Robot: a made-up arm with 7 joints. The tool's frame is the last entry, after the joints. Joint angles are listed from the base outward. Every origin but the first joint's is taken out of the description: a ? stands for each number. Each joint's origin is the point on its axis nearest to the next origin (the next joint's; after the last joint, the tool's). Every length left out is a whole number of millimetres.
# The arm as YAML. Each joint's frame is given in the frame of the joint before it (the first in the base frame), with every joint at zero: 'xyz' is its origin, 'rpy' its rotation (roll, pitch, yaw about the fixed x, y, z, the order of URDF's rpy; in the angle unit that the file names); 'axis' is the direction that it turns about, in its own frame. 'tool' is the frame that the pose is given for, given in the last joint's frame.
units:
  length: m
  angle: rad
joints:
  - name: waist
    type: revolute
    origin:
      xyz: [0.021, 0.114, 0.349]
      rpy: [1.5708, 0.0, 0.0]
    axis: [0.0, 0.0, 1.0]
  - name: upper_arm
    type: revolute
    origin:
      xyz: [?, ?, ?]
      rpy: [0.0, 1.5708, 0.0]
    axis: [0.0, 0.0, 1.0]
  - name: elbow
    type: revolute
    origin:
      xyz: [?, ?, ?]
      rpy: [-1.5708, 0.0, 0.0]
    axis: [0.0, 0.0, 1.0]
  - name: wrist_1
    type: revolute
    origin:
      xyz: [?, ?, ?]
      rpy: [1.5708, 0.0, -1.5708]
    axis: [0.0, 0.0, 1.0]
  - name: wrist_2
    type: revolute
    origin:
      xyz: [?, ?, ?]
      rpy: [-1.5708, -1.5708, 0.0]
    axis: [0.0, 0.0, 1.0]
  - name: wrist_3
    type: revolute
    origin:
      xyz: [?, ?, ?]
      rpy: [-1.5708, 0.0, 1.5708]
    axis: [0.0, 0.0, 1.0]
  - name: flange
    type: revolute
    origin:
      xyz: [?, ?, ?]
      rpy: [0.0, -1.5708, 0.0]
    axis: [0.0, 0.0, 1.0]
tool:
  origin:
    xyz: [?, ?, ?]
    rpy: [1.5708, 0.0, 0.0]
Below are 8 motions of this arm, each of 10 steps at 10 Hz.
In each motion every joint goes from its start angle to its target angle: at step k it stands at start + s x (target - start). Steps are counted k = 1, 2, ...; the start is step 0. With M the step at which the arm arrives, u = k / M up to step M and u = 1 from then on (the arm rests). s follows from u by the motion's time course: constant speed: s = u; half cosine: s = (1 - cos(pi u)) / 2; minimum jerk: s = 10 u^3 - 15 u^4 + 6 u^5.
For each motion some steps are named. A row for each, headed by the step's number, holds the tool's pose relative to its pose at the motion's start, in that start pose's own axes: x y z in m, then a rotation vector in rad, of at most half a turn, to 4 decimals.
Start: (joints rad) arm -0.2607 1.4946 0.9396 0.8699 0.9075 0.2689 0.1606
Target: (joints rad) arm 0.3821 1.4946 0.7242 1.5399 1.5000 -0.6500 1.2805
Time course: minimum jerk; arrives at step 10
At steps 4, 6, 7, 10:
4: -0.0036 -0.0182 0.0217 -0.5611 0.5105 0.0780
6: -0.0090 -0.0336 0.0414 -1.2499 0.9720 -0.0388
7: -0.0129 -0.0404 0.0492 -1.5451 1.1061 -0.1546
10: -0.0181 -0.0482 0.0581 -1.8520 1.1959 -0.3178

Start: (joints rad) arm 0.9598 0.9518 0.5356 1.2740 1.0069 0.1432 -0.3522
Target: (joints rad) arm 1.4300 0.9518 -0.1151 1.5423 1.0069 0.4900 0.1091
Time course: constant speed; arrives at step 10
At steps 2, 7, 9, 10:
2: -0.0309 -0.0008 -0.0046 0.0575 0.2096 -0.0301
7: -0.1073 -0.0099 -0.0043 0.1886 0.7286 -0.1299
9: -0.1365 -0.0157 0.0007 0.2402 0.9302 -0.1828
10: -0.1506 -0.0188 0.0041 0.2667 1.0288 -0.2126

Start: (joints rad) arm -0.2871 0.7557 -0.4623 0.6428 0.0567 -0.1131 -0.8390
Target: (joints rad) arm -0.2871 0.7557 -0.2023 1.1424 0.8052 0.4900 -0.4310
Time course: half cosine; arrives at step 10
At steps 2, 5, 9, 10:
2: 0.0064 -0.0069 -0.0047 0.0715 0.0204 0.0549
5: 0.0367 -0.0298 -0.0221 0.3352 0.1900 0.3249
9: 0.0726 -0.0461 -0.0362 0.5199 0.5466 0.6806
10: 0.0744 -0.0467 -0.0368 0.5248 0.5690 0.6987

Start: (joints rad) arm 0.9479 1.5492 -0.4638 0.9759 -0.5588 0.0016 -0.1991
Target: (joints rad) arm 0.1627 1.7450 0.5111 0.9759 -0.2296 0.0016 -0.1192
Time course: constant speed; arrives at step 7
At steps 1, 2, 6, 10:
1: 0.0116 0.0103 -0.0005 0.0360 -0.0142 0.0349
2: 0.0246 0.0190 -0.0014 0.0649 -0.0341 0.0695
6: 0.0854 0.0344 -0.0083 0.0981 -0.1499 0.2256
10: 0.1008 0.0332 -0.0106 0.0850 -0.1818 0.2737

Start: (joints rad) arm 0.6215 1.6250 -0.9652 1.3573 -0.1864 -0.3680 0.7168
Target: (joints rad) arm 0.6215 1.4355 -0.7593 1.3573 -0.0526 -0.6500 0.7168
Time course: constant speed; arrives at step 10
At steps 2, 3, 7, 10:
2: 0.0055 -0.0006 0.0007 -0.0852 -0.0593 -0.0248
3: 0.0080 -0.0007 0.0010 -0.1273 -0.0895 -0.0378
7: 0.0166 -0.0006 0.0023 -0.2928 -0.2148 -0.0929
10: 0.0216 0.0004 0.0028 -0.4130 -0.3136 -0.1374

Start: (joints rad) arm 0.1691 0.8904 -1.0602 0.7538 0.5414 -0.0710 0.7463
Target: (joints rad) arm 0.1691 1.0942 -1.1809 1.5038 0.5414 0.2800 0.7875
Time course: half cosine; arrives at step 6
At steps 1, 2, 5, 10:
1: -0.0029 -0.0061 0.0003 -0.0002 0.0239 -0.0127
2: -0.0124 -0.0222 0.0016 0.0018 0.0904 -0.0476
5: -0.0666 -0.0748 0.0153 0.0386 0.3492 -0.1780
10: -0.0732 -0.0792 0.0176 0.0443 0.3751 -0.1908

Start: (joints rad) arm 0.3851 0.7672 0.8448 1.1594 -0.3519 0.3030 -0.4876
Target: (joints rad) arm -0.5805 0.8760 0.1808 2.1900 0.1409 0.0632 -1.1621
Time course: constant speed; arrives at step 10
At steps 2, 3, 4, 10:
2: 0.0018 -0.0113 0.0370 -0.2663 0.0093 0.0062
3: 0.0025 -0.0135 0.0585 -0.3809 0.0464 0.0303
4: 0.0043 -0.0134 0.0811 -0.4772 0.1031 0.0662
10: 0.0644 0.0090 0.2034 -0.4987 0.6866 0.3676

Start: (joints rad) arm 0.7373 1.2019 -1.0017 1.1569 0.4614 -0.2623 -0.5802
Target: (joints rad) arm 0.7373 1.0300 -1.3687 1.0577 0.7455 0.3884 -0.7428
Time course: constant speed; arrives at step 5
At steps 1, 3, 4, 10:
1: -0.0208 0.0077 -0.0018 0.1604 0.0279 -0.0419
3: -0.0631 0.0241 -0.0012 0.4596 0.1018 -0.1722
4: -0.0842 0.0326 0.0014 0.5958 0.1462 -0.2598
10: -0.1049 0.0413 0.0057 0.7213 0.1945 -0.3613

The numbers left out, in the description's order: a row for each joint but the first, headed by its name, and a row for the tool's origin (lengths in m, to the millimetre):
upper_arm: 0.009 -0.016 0.0
elbow: 0.02 -0.251 0.0
wrist_1: 0.005 0.002 0.0
wrist_2: 0.004 -0.194 0.0
wrist_3: -0.042 0.025 0.0
flange: 0.031 0.007 0.0
tool: -0.005 -0.018 0.0

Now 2 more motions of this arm.
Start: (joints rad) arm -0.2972 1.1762 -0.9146 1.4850 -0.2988 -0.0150 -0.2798
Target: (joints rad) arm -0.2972 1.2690 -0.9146 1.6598 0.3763 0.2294 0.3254
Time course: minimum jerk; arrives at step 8
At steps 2, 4, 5, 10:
2: 0.0070 0.0005 0.0005 0.0306 0.0593 0.0583
4: 0.0323 0.0053 0.0022 0.1105 0.3065 0.2988
5: 0.0450 0.0101 0.0028 0.1283 0.4589 0.4444
10: 0.0583 0.0175 0.0031 0.1220 0.6550 0.6285

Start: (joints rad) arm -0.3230 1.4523 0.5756 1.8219 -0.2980 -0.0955 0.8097
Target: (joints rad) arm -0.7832 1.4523 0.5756 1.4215 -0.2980 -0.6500 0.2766
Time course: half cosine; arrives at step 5
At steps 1, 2, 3, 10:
1: -0.0063 0.0062 -0.0075 -0.0273 0.0015 -0.0078
2: -0.0256 0.0219 -0.0252 -0.1041 0.0044 -0.0175
3: -0.0541 0.0401 -0.0426 -0.2054 0.0057 -0.0059
10: -0.0903 0.0590 -0.0549 -0.3190 0.0045 0.0401

